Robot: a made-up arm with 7 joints. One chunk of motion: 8 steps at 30 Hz.
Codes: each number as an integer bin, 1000 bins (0 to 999) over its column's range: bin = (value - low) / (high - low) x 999, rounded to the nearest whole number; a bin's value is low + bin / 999 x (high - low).
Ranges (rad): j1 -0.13..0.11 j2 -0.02..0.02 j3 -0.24..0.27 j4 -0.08..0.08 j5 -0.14..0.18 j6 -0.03..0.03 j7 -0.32..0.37
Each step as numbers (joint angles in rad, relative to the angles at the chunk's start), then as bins.
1 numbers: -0.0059 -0.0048 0.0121 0.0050 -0.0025 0.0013 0.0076
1 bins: 517 380 494 531 429 521 474
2 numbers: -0.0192 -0.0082 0.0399 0.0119 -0.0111 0.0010 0.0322
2 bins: 461 295 548 574 402 516 510
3 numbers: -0.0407 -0.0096 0.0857 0.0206 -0.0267 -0.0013 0.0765
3 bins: 372 260 638 628 354 478 574
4 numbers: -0.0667 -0.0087 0.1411 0.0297 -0.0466 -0.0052 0.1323
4 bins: 263 282 747 685 292 413 655
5 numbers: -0.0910 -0.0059 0.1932 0.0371 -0.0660 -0.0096 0.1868
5 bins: 162 352 849 731 231 340 734
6 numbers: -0.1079 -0.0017 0.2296 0.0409 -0.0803 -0.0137 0.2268
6 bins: 92 457 920 755 186 271 792
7 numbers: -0.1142 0.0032 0.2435 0.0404 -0.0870 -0.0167 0.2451
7 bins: 66 579 947 752 165 221 818
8 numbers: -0.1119 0.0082 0.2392 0.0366 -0.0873 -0.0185 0.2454
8 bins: 75 704 939 728 165 191 819
